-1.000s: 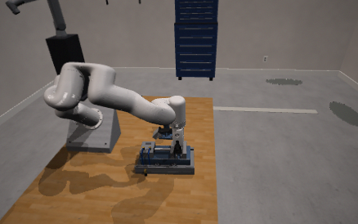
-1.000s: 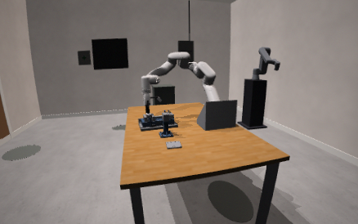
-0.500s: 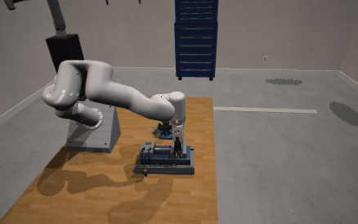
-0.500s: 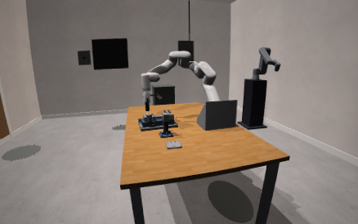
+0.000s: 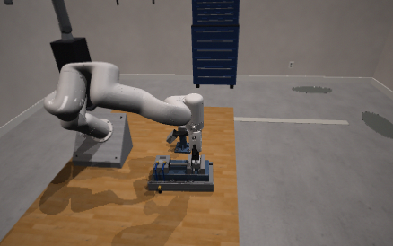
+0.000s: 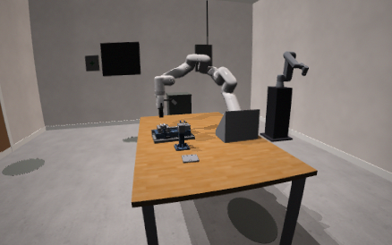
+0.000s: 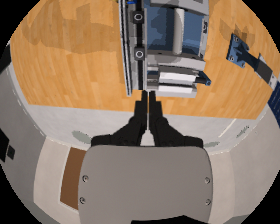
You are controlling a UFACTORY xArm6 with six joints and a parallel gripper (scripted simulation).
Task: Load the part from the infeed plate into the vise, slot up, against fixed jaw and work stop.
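The part lies 70 mm below my hand, 50 mm to the left of it and 10 mm behind it. Round my hand: air cylinder: 170 mm behind, 90 mm below, 30 mm to the left; air cylinder rod: 90 mm below, 90 mm behind, 40 mm to the left.
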